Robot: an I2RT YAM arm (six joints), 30 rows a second.
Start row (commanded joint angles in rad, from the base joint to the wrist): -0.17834, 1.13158, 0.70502, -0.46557, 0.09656, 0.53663
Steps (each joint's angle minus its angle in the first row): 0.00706, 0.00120, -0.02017, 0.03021, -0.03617, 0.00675; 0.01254, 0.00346, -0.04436, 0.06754, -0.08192, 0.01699; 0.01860, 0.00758, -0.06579, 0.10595, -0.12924, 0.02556; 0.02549, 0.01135, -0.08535, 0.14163, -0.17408, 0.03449; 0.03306, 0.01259, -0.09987, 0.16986, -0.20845, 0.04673; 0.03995, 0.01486, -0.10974, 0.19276, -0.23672, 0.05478; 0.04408, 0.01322, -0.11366, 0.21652, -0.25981, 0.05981; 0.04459, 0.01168, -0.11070, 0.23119, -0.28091, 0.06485; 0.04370, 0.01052, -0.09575, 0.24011, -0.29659, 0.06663; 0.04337, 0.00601, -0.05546, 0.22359, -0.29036, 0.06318; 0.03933, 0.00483, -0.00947, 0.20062, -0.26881, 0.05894; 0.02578, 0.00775, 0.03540, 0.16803, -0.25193, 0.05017; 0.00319, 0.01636, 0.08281, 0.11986, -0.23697, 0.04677; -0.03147, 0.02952, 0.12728, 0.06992, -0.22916, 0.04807; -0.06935, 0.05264, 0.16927, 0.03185, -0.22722, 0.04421
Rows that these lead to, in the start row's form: -0.17128, 1.13278, 0.68485, -0.43536, 0.06039, 0.54338; -0.16580, 1.13504, 0.66066, -0.39803, 0.01464, 0.55362; -0.15974, 1.13916, 0.63923, -0.35962, -0.03268, 0.56219; -0.15285, 1.14293, 0.61967, -0.32394, -0.07752, 0.57112; -0.14528, 1.14417, 0.60515, -0.29571, -0.11189, 0.58336; -0.13839, 1.14644, 0.59528, -0.27281, -0.14016, 0.59141; -0.13426, 1.14480, 0.59136, -0.24905, -0.16325, 0.59644; -0.13375, 1.14326, 0.59432, -0.23438, -0.18435, 0.60148; -0.13464, 1.14210, 0.60927, -0.22546, -0.20003, 0.60326; -0.13497, 1.13759, 0.64956, -0.24198, -0.19380, 0.59981; -0.13901, 1.13641, 0.69555, -0.26495, -0.17225, 0.59557; -0.15256, 1.13933, 0.74042, -0.29754, -0.15537, 0.58680; -0.17515, 1.14794, 0.78783, -0.34571, -0.14041, 0.58340; -0.20981, 1.16110, 0.83230, -0.39565, -0.13260, 0.58470; -0.24769, 1.18422, 0.87429, -0.43372, -0.13066, 0.58084
